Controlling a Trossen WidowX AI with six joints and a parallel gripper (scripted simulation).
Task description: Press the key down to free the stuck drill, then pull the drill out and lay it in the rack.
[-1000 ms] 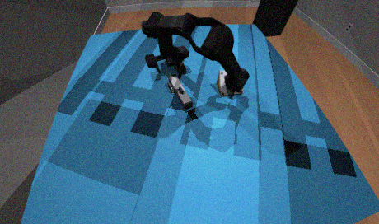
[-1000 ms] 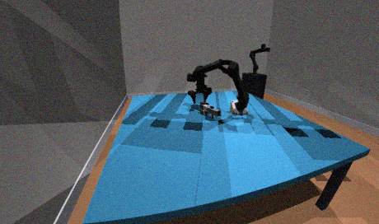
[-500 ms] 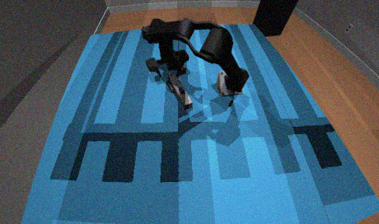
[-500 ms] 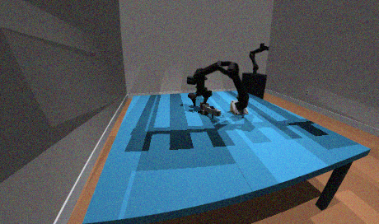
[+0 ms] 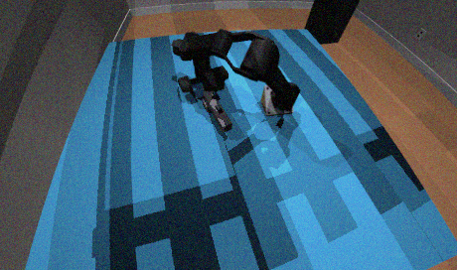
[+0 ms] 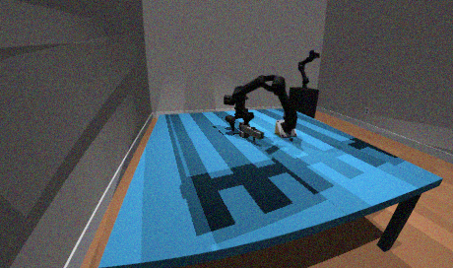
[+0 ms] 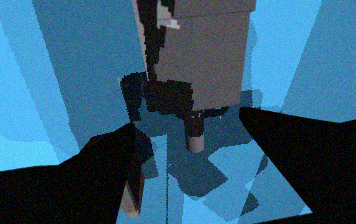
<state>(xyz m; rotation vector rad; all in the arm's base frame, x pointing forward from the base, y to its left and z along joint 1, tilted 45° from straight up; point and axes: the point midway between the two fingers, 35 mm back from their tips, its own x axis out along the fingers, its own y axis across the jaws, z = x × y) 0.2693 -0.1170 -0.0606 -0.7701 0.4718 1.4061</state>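
My gripper tip is 6 cm to the right of the drill, 3 cm below it and 1 cm past it.
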